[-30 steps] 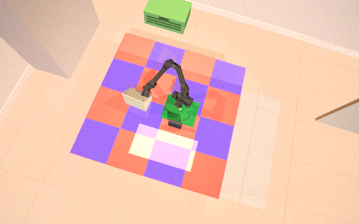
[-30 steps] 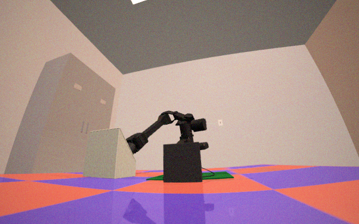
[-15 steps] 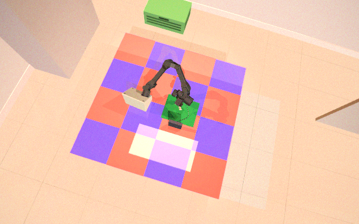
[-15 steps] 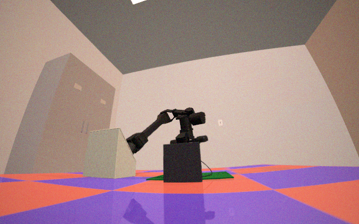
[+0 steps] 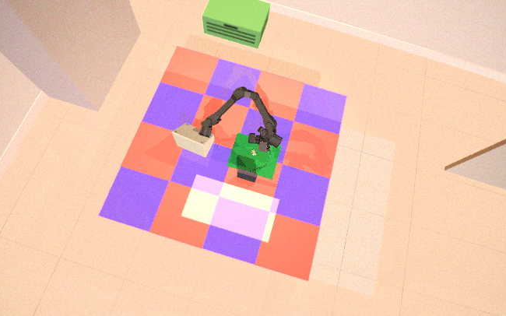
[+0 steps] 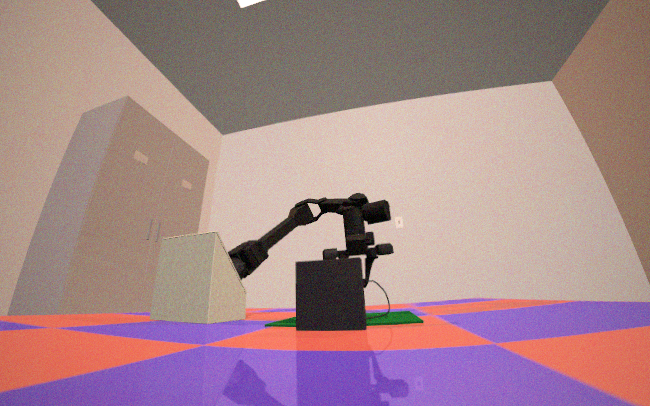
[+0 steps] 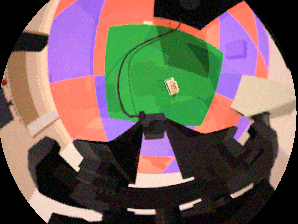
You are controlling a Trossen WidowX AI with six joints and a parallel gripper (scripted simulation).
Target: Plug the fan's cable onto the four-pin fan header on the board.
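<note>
Right now the four-pin header is 80 mm below my gripper tip, 50 mm to the right of it and 40 mm behind it. Round my gripper tip: green board 90 mm below, 60 mm to the right, 30 mm behind; then dark fan block 220 mm to the right, 50 mm behind, 20 mm below; then black plug 10 mm to the left.
</note>
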